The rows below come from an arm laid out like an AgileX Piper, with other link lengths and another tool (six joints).
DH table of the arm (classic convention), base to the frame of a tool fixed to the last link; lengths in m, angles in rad. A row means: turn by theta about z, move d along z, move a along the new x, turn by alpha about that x. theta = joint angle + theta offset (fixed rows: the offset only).
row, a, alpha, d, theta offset
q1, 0, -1.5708, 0.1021, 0
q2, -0.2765, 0, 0, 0.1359
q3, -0.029, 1.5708, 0, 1.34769
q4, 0, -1.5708, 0.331, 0
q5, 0, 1.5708, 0, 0
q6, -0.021, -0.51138, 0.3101, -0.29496
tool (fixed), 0, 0, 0.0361, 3.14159
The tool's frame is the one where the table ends.
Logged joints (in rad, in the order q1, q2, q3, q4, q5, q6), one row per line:
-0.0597, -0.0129, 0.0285, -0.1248, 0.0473, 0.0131
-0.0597, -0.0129, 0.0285, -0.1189, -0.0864, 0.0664
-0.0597, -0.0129, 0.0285, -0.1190, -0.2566, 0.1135
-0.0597, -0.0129, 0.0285, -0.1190, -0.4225, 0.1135
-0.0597, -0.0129, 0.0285, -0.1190, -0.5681, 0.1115
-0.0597, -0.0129, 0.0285, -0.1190, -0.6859, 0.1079
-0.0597, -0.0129, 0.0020, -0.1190, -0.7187, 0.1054
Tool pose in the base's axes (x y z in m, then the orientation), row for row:
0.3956, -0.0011, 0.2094, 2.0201, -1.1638, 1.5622
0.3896, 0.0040, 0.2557, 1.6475, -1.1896, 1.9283
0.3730, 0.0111, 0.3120, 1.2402, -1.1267, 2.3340
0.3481, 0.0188, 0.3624, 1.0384, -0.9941, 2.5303
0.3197, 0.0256, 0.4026, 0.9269, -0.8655, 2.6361
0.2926, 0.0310, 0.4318, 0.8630, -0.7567, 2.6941
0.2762, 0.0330, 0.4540, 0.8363, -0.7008, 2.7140
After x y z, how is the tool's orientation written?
As angles about the fixed x, y, z axes (roll, pitch, yaw), in radians.
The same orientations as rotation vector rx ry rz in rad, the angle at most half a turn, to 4 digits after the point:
-2.2078, -0.9057, -2.0056
-2.0491, -0.8771, -2.1656
-1.8444, -0.8746, -2.3484
1.6484, 0.9130, 2.5037
1.4402, 0.9271, 2.5821
1.2693, 0.9350, 2.6323
1.1830, 0.9347, 2.6511

